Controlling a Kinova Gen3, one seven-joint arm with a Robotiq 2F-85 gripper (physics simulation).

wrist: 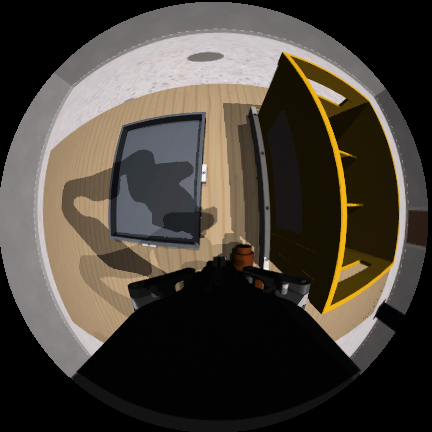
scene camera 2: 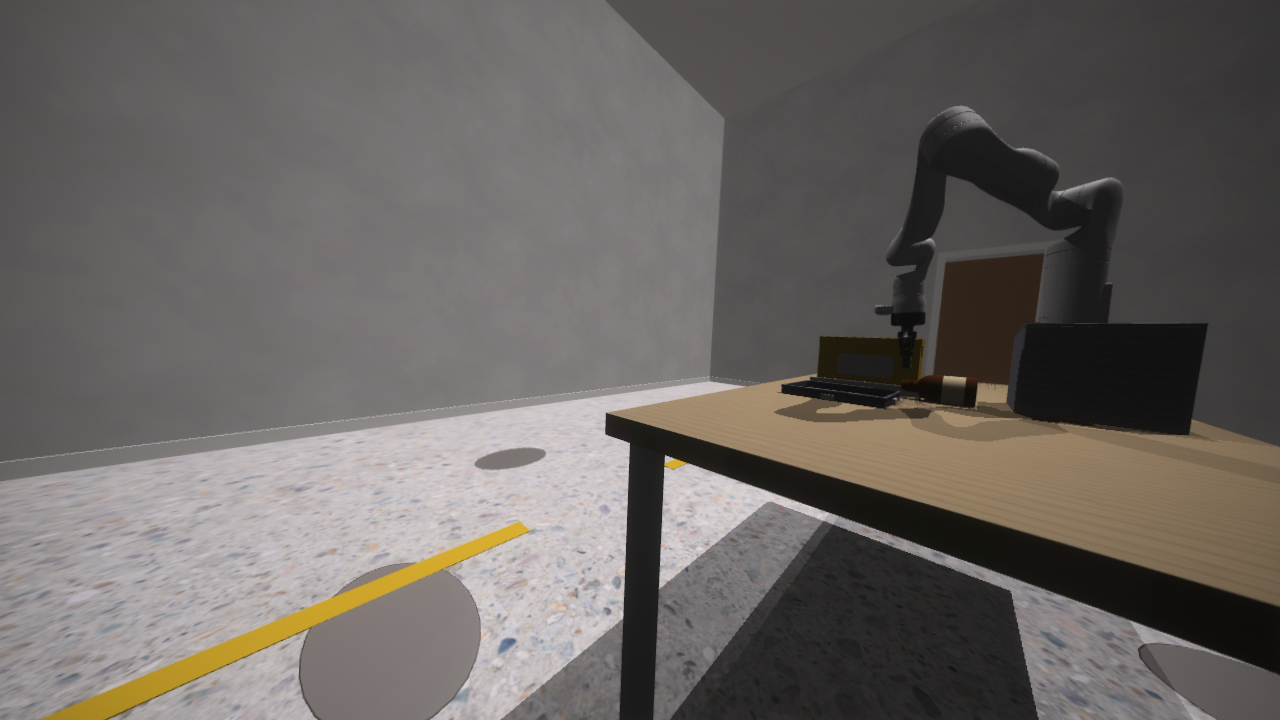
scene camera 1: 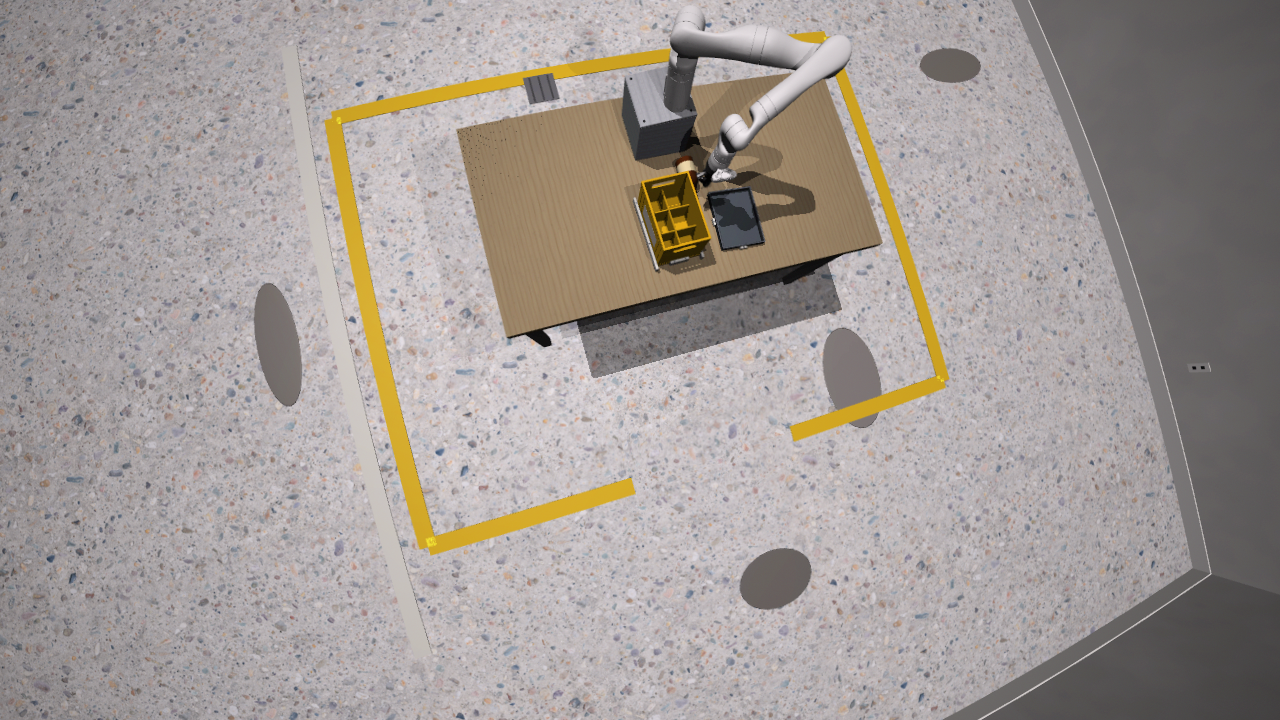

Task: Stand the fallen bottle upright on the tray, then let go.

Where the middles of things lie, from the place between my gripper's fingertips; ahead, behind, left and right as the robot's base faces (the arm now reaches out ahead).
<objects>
The brown bottle (scene camera 2: 955,390) is 7 cm behind my hand, 5 cm below it and 2 cm to the right of it. From my hand the other things lie so: thin rail (wrist: 262,181) 10 cm to the right, 10 cm ahead, 7 cm below.
</objects>
